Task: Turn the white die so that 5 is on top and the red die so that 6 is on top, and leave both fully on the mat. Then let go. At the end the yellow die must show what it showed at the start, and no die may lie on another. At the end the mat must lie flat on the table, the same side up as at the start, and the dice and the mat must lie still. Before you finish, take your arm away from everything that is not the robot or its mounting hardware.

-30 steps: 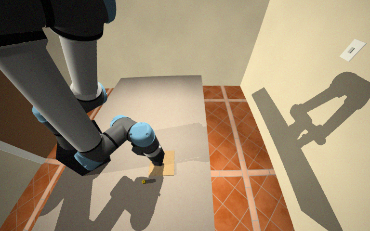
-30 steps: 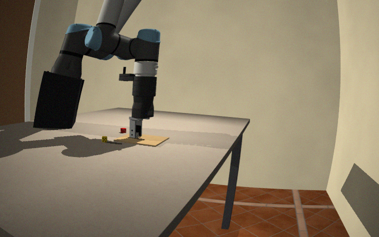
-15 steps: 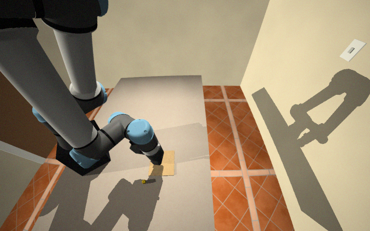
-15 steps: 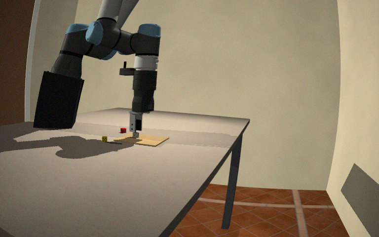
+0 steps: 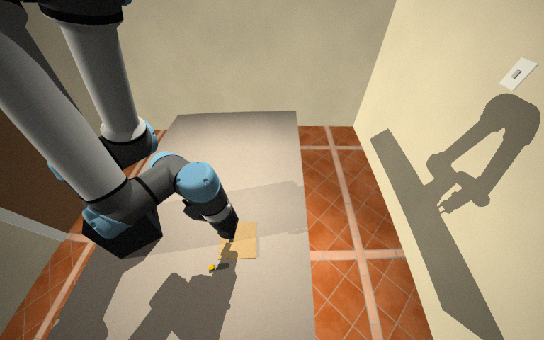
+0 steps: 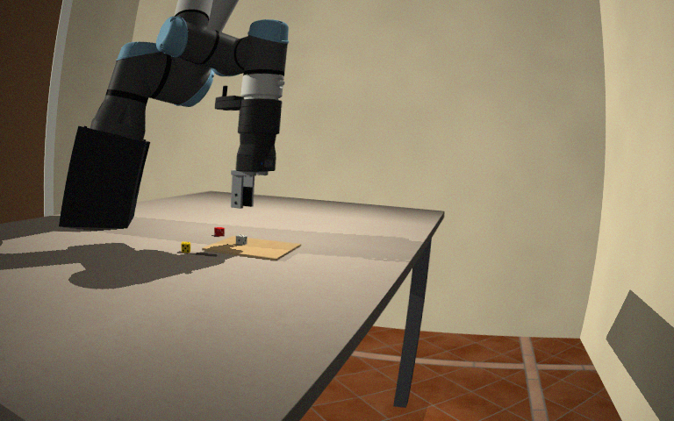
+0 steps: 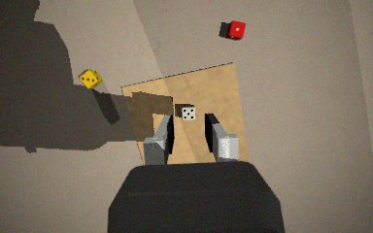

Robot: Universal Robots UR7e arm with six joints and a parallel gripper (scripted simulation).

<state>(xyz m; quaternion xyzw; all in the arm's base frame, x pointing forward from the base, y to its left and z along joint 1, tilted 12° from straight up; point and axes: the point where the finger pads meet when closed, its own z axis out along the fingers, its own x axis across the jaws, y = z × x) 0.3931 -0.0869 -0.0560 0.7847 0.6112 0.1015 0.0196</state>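
Now: the red die 7 cm behind my hand, 8 cm to the left of it and 8 cm below it. The rest, counted from my hand: white die 8 cm below; yellow die 7 cm behind, 10 cm to the right, 8 cm below; tan mat 2 cm ahead, 1 cm to the right, 9 cm below.
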